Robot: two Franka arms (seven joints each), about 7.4 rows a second.
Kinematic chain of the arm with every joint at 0, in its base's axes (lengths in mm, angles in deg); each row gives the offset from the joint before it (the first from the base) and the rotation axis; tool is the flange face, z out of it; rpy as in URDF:
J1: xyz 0 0 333 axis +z
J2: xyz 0 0 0 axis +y
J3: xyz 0 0 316 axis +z
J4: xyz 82.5 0 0 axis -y
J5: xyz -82.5 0 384 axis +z
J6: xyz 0 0 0 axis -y
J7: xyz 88 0 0 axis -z
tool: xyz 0 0 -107 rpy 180 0 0
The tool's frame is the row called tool.
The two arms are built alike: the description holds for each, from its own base.
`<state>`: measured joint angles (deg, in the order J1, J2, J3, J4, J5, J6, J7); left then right.
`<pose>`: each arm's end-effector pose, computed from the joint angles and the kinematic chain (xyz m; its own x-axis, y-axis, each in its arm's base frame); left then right.
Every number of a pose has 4 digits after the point.
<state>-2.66 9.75 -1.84 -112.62 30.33 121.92 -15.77 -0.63 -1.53 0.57 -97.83 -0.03 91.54 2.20</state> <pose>0.5937 -0.0237 0.3919 0.9938 -0.0999 0.0497 -0.0695 -0.9029 -0.4243 0.5436 -0.0006 0.5770 0.9958 -0.0394 -0.0829 -0.0392 -0.9992 0.0040</pose>
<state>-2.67 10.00 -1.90 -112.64 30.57 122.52 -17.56 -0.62 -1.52 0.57 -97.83 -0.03 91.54 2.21</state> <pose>0.5948 -0.0250 0.3900 0.9946 -0.0795 0.0673 -0.0438 -0.9052 -0.4227 0.5436 -0.0005 0.5769 0.9958 -0.0394 -0.0831 -0.0392 -0.9992 0.0040</pose>
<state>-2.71 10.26 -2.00 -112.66 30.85 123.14 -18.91 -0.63 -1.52 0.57 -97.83 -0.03 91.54 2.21</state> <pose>0.5960 -0.0271 0.3880 0.9943 -0.0678 0.0817 -0.0272 -0.9065 -0.4214 0.5436 -0.0006 0.5769 0.9958 -0.0396 -0.0831 -0.0394 -0.9992 0.0040</pose>
